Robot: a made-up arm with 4 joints.
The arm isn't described. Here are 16 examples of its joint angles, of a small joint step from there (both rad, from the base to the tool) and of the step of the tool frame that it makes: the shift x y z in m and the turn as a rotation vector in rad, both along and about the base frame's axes.
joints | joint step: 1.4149 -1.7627 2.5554 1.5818 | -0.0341 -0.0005 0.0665 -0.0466
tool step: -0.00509 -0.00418 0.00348 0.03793 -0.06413 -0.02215
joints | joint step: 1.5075 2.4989 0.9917 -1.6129 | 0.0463 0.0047 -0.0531 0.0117
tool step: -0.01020 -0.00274 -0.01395 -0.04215 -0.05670 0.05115
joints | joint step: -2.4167 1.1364 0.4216 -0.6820 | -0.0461 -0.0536 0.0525 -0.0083
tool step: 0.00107 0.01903 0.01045 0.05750 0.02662 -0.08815
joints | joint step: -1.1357 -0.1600 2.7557 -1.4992 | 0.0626 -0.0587 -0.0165 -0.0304
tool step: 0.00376 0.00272 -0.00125 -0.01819 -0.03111 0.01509
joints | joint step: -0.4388 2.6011 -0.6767 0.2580 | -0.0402 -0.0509 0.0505 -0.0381
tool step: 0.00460 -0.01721 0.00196 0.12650 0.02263 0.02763
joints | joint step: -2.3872 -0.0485 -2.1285 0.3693 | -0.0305 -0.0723 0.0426 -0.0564
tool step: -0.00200 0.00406 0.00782 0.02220 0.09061 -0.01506
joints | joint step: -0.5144 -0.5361 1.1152 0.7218 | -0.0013 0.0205 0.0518 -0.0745
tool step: 0.00173 -0.00796 -0.00352 0.00561 -0.08494 -0.00720
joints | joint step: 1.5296 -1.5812 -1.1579 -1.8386 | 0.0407 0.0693 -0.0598 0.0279
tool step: 0.00748 -0.01681 0.02417 -0.13819 -0.02240 0.01508
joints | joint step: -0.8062 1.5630 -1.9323 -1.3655 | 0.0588 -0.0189 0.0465 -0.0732
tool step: -0.01271 0.00427 0.00068 -0.06270 -0.10830 0.00619
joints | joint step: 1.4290 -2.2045 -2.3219 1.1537 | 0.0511 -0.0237 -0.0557 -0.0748
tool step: 0.00981 0.00019 0.00080 -0.11202 0.02444 0.00599
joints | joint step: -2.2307 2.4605 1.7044 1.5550 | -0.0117 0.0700 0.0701 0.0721
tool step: 0.01485 0.00294 0.00563 -0.01007 -0.10799 -0.01238
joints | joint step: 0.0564 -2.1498 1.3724 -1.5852 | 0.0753 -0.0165 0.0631 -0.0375
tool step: 0.00297 -0.00580 -0.01535 -0.04003 -0.03445 -0.05638
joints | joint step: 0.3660 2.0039 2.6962 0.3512 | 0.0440 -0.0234 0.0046 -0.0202
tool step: -0.00302 0.00281 -0.00135 -0.03398 -0.00940 0.00730
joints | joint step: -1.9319 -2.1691 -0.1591 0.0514 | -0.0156 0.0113 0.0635 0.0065
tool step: 0.00699 -0.00284 -0.00251 0.01798 0.04760 0.04840
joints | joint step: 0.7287 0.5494 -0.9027 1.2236 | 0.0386 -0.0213 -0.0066 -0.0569
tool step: 0.00324 -0.00072 0.00164 0.03437 -0.04057 0.00176
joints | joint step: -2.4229 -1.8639 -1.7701 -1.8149 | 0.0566 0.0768 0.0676 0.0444
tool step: -0.00787 0.01177 0.00601 -0.10940 0.00639 0.09392
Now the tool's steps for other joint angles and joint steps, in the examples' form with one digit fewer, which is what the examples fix.
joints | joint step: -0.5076 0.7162 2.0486 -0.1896 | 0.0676 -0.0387 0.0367 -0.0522
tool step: 0.0046 -0.0010 0.0063 -0.0347 -0.0533 0.0642
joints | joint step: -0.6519 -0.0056 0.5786 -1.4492 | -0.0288 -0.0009 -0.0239 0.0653
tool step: -0.0067 0.0055 0.0058 -0.0293 0.0547 -0.0044
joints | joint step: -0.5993 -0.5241 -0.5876 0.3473 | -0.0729 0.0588 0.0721 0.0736
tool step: 0.0002 0.0058 0.0066 -0.0685 -0.0307 -0.0203
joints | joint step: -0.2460 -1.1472 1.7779 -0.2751 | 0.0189 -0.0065 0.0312 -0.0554
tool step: 0.0026 -0.0046 -0.0033 -0.0265 -0.0674 -0.0142
